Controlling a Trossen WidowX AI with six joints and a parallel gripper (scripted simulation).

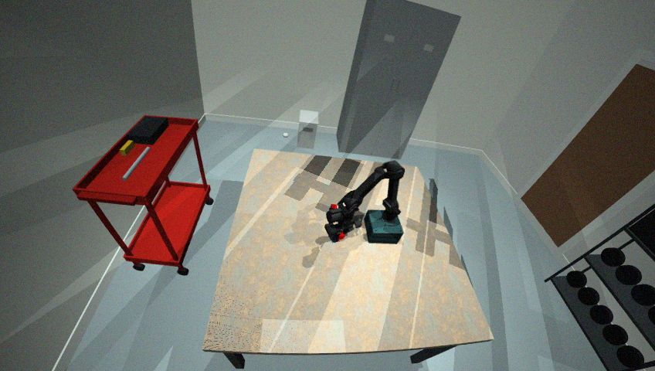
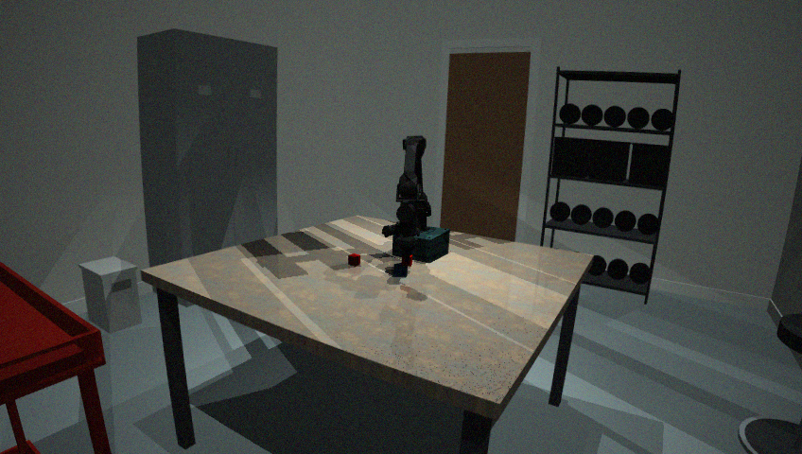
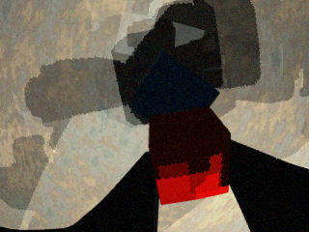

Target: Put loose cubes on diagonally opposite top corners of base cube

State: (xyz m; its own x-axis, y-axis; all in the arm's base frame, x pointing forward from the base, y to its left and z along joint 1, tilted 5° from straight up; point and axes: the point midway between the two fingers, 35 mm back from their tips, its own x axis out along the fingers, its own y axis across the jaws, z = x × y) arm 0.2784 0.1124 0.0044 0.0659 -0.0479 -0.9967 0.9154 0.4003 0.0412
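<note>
Now: gripper tip 1 cm short of the blue cube, 2 cm to the left of it and 4 cm above it. Also, from my gripper tip: red cube: 2 cm ahead, 22 cm to the right, 4 cm below.
</note>
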